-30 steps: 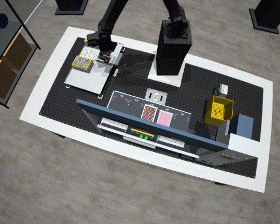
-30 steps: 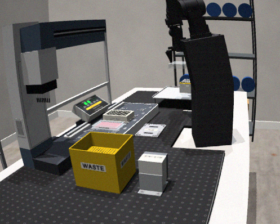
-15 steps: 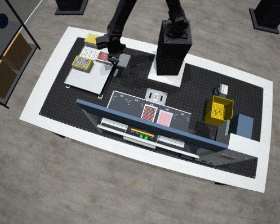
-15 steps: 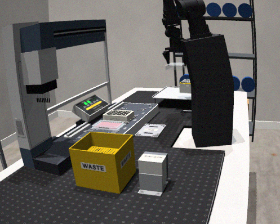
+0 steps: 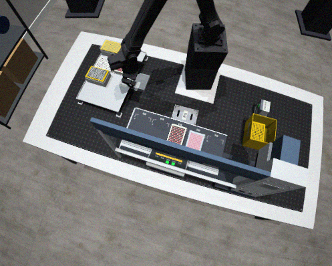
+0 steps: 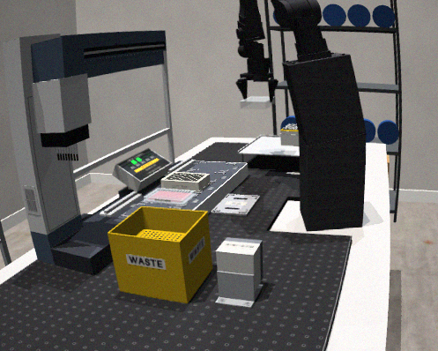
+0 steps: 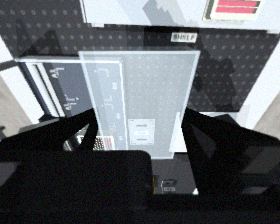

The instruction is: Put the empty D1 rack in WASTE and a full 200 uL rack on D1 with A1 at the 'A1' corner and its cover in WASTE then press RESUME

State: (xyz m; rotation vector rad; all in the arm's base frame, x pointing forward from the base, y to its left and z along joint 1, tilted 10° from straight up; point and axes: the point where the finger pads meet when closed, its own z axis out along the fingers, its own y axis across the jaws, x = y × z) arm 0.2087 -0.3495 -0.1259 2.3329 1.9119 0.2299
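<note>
Right now the clear rack cover is right at my hand. Also, from my hand: blue gantry (40 cm ahead, 24 cm to the left, 23 cm above); shelf plate (21 cm below, 19 cm to the right, 16 cm behind); white well plate (24 cm to the right, 22 cm behind, 20 cm below).
</note>
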